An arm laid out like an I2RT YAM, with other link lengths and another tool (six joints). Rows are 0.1 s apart.
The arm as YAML. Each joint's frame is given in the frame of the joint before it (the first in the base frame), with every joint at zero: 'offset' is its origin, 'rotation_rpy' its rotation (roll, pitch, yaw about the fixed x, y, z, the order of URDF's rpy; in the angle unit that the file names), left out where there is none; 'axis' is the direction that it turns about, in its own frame. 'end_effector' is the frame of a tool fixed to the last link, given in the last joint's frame.
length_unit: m
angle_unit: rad
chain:
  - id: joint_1
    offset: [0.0, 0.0, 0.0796]
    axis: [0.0, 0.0, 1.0]
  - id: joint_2
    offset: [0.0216, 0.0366, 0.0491]
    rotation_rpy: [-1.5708, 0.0, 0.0]
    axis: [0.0, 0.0, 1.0]
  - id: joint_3
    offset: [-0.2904, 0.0, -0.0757]
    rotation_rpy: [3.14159, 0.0, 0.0]
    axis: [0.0, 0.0, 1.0]
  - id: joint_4
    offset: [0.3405, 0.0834, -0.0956]
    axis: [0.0, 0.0, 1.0]
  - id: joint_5
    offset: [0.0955, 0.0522, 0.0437]
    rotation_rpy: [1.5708, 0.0, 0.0]
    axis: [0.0, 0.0, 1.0]
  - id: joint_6
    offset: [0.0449, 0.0, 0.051]
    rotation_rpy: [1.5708, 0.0, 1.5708]
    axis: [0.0, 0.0, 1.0]
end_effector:
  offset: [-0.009, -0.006, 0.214]
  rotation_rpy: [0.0, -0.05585, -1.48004]
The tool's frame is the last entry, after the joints.
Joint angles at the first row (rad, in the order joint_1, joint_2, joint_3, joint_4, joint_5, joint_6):
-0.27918, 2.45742, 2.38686, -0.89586, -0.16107, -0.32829
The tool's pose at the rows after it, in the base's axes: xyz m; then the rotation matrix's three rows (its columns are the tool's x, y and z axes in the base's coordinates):
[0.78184 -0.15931 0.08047], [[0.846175 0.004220 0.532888], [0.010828 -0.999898 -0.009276], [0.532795 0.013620 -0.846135]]
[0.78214 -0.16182 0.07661], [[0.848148 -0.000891 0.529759], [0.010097 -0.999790 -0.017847], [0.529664 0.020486 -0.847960]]
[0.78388 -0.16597 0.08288], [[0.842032 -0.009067 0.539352], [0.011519 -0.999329 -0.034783], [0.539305 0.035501 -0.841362]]
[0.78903 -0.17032 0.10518], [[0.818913 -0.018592 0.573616], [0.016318 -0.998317 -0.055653], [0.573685 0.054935 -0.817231]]
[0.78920 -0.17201 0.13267], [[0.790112 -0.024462 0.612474], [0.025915 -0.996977 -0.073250], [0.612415 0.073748 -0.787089]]
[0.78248 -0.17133 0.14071], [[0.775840 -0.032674 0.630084], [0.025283 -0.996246 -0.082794], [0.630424 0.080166 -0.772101]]
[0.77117 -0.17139 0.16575], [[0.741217 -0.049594 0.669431], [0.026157 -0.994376 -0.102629], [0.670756 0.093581 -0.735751]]
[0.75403 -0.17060 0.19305], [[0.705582 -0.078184 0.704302], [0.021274 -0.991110 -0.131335], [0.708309 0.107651 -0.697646]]
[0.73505 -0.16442 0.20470], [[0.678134 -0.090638 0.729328], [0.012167 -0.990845 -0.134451], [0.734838 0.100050 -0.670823]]
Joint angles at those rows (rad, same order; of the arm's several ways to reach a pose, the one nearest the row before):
-0.27920, 2.46658, 2.38833, -0.89119, -0.15191, -0.33134
-0.27918, 2.47124, 2.38687, -0.88666, -0.14270, -0.33135
-0.27918, 2.46210, 2.38235, -0.87597, -0.12894, -0.33135
-0.27918, 2.43004, 2.36703, -0.84689, -0.11816, -0.32982
-0.27919, 2.36273, 2.30425, -0.79933, -0.11200, -0.33134
-0.27920, 2.29048, 2.19700, -0.73955, -0.10741, -0.32678
-0.28070, 2.17393, 2.05285, -0.65522, -0.09974, -0.31913
-0.27918, 2.04823, 1.91016, -0.58158, -0.07981, -0.30380
-0.27919, 1.93767, 1.76600, -0.51107, -0.08281, -0.28694

